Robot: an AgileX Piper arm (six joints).
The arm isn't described. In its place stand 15 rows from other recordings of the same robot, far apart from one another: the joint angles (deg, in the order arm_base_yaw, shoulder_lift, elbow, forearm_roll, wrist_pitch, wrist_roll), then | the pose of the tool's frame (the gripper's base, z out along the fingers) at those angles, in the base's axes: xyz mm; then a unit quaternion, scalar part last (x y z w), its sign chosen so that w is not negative.
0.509, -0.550, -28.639, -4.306, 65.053, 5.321 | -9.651, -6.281, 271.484, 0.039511, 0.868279, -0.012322, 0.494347
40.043, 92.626, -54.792, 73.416, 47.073, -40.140 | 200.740, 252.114, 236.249, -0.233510, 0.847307, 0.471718, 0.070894
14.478, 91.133, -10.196, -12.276, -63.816, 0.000 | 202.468, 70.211, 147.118, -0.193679, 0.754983, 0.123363, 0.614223
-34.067, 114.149, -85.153, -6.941, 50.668, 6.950 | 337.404, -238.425, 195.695, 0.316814, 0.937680, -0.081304, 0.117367
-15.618, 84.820, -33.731, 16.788, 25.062, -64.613 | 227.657, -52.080, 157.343, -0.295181, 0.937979, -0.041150, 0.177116
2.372, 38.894, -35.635, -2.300, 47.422, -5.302 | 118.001, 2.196, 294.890, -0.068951, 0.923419, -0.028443, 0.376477
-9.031, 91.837, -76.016, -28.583, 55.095, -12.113 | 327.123, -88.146, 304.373, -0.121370, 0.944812, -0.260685, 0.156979
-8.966, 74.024, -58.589, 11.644, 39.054, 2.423 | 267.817, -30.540, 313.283, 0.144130, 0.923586, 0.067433, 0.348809
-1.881, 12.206, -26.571, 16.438, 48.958, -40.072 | 40.240, 18.111, 282.024, -0.254426, 0.817111, -0.047132, 0.515146
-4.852, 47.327, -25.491, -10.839, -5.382, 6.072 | 172.003, -12.990, 286.985, -0.004687, 0.774661, -0.045951, 0.630687
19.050, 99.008, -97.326, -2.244, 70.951, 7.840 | 347.089, 116.288, 348.227, -0.098465, 0.975878, 0.026215, 0.193080
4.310, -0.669, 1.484, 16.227, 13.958, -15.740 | 54.643, 10.269, 183.945, -0.050247, 0.759991, 0.050198, 0.646041
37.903, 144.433, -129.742, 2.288, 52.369, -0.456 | 428.811, 337.503, 154.954, -0.311182, 0.919015, 0.094788, 0.222693
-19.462, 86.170, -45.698, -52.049, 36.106, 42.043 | 247.424, -132.280, 210.204, 0.188412, 0.920058, -0.277756, 0.202104
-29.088, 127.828, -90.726, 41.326, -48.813, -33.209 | 420.088, -285.452, 219.441, 0.331456, 0.570764, -0.364409, 0.656941
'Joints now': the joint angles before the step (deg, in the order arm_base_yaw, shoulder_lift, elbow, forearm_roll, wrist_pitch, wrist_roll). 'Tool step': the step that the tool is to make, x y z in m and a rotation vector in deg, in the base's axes. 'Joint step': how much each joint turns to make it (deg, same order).
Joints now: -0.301, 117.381, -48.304, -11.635, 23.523, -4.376
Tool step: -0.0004, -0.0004, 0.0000, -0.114, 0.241, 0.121
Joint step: -0.045, -0.004, 0.009, -0.160, 0.238, -0.043
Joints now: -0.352, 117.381, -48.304, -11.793, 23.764, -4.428
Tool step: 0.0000, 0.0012, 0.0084, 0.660, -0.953, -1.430
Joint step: 0.052, -1.727, 0.185, 1.718, 0.596, -0.104
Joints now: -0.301, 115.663, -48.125, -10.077, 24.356, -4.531
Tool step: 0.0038, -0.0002, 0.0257, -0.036, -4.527, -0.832
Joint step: -0.006, -4.920, -0.007, -0.045, 0.468, 0.830
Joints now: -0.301, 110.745, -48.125, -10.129, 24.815, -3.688
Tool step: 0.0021, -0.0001, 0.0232, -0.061, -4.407, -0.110
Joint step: 0.000, -4.397, 0.013, -0.139, -0.006, 0.229
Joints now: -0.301, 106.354, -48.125, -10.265, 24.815, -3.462
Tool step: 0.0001, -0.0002, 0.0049, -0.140, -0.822, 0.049
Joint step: -0.001, -0.923, -0.009, -0.244, 0.121, 0.134
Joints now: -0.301, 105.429, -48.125, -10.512, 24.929, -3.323
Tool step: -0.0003, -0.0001, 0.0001, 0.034, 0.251, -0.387
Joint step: -0.003, -0.011, -0.047, 0.005, 0.342, 0.352
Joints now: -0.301, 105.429, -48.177, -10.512, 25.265, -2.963
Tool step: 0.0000, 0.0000, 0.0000, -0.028, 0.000, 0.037
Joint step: 0.006, 0.000, 0.001, -0.049, -0.001, 0.008
